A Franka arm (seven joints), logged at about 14 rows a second.
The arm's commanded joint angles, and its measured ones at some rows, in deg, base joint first. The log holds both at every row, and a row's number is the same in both.
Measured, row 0:
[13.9 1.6 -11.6 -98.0 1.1 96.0 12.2]
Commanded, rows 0 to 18:
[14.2 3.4 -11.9 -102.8 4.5 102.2 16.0]
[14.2 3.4 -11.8 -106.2 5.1 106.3 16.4]
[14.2 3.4 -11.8 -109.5 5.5 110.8 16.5]
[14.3 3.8 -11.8 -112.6 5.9 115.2 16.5]
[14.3 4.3 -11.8 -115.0 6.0 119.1 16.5]
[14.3 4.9 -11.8 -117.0 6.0 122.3 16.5]
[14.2 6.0 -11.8 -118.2 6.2 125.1 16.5]
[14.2 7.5 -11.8 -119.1 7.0 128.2 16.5]
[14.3 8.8 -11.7 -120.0 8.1 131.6 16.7]
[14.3 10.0 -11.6 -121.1 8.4 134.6 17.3]
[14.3 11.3 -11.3 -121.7 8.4 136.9 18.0]
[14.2 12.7 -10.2 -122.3 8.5 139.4 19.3]
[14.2 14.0 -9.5 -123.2 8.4 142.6 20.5]
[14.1 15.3 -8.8 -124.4 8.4 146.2 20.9]
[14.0 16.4 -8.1 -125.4 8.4 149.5 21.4]
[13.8 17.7 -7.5 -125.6 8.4 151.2 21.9]
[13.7 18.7 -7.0 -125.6 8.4 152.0 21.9]
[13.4 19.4 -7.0 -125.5 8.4 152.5 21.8]
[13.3 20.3 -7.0 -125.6 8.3 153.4 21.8]
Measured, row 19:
[14.0 19.7 -7.4 -125.1 7.9 151.7 21.3]
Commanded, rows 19 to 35:
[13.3 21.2 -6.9 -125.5 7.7 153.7 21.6]
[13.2 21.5 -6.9 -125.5 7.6 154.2 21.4]
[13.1 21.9 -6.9 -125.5 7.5 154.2 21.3]
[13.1 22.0 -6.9 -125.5 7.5 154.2 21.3]
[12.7 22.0 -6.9 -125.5 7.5 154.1 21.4]
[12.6 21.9 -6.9 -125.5 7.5 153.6 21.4]
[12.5 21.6 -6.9 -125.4 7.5 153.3 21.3]
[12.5 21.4 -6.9 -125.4 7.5 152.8 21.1]
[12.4 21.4 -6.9 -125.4 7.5 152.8 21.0]
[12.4 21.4 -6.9 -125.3 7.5 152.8 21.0]
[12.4 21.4 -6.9 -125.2 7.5 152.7 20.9]
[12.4 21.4 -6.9 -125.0 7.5 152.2 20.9]
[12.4 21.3 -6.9 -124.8 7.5 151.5 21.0]
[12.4 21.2 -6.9 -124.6 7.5 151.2 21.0]
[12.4 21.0 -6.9 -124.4 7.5 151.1 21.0]
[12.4 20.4 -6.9 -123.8 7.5 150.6 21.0]
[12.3 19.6 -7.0 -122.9 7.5 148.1 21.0]
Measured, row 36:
[13.3 22.2 -7.6 -124.2 7.8 152.3 21.3]
